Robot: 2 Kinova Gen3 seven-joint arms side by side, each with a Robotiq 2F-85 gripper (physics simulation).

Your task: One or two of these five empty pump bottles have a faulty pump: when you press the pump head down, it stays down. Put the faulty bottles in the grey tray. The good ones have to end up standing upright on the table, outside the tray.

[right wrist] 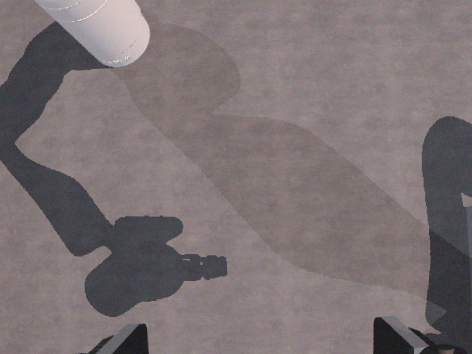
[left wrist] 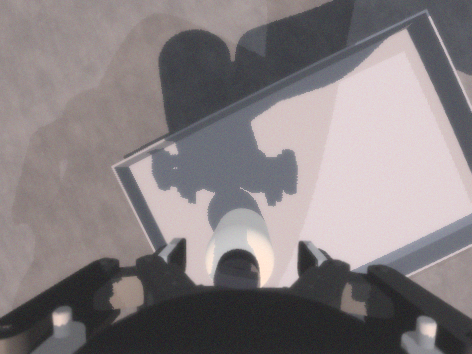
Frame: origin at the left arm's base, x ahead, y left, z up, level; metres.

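Seen in the pictures: left gripper, fingertip midpoint: point(left wrist: 241, 254); right gripper, fingertip midpoint: point(right wrist: 260, 347); right arm's base, origin of the base link: point(right wrist: 120, 38).
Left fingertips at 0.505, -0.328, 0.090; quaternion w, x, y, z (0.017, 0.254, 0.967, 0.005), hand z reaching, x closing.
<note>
Offsets run from my left fingertips to a thing's top centre, as dx, dy, dz. "spot": to the spot under its first point. Level surfaces: height alone.
A pale bottle with a dark top {+0.008, +0.009, +0.037} point(left wrist: 241, 235) is in the left wrist view, over the lower left part of the grey tray {spot: +0.077, -0.062, -0.074} point(left wrist: 140, 205). My left gripper point(left wrist: 241, 254) is open, with its fingers apart on both sides of the bottle and a gap on each side. The bottle's lower part and most of its pump head are hidden or in shade. My right gripper point(right wrist: 261, 337) is open and empty above the table. Other pump bottles do not show in these views.
A white rounded arm part point(right wrist: 107, 30) reaches in at the top left of the right wrist view. Dark arm shadows lie across the table {dz -0.090} point(right wrist: 310, 65) and over the tray. A sliver of a pale edge shows at the far right of the right wrist view.
</note>
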